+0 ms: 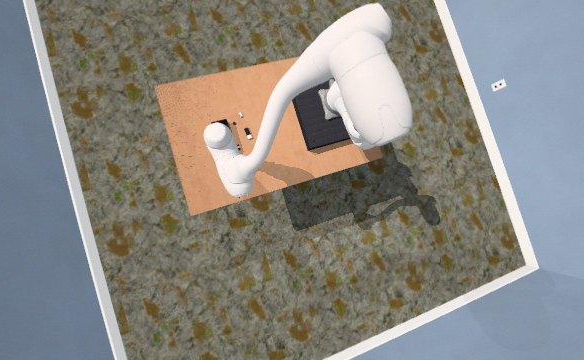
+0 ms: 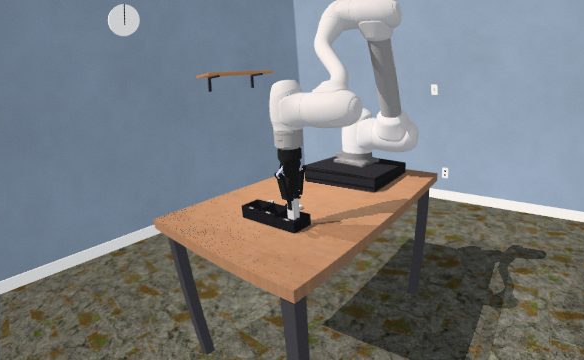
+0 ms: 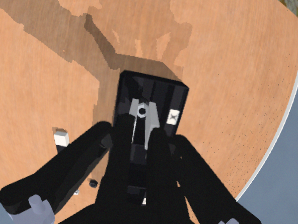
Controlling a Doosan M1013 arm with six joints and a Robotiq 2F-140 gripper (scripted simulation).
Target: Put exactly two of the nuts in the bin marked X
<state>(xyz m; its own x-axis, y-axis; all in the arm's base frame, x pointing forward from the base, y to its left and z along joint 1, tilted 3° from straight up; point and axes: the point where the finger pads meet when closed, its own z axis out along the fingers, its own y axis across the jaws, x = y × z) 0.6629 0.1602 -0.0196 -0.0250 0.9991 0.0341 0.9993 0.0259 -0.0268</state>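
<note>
The pale nut lies 30 mm below my hand. Also, from my hand: white piece (110 mm behind, 230 mm to the right, 50 mm below); black bin row (10 mm ahead, 80 mm to the right, 40 mm below).
</note>
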